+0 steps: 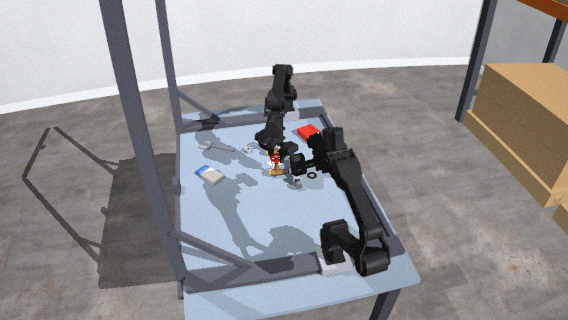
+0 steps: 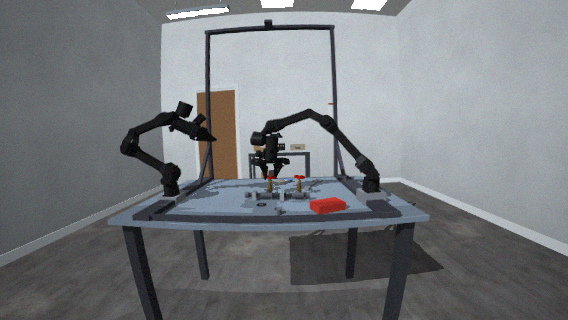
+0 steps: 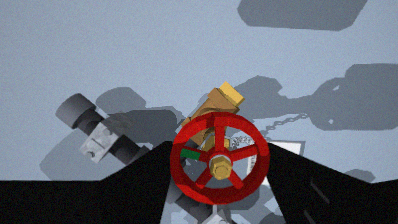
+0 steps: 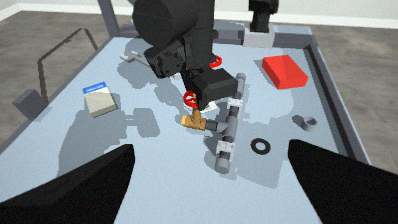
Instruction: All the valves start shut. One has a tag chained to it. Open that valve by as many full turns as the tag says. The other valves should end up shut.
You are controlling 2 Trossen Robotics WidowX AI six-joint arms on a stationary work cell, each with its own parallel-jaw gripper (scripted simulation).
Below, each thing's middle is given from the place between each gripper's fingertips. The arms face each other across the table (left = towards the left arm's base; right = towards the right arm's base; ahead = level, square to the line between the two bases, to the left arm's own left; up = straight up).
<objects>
I see my left gripper 28 cm past the blue-and-beige box (image 4: 98, 98), 11 cm above it and 4 cm to the right of it. From my left hand the other things lie so: red block (image 4: 282, 70) 25 cm to the left, 20 cm ahead, 10 cm below.
Right now my right hand (image 1: 308, 154) is 360 mm past the blue-and-beige box, 310 mm to the right of it and 290 mm above it. From my right hand the other things lie so: red block 120 mm ahead, 520 mm to the left, 280 mm below.
</objects>
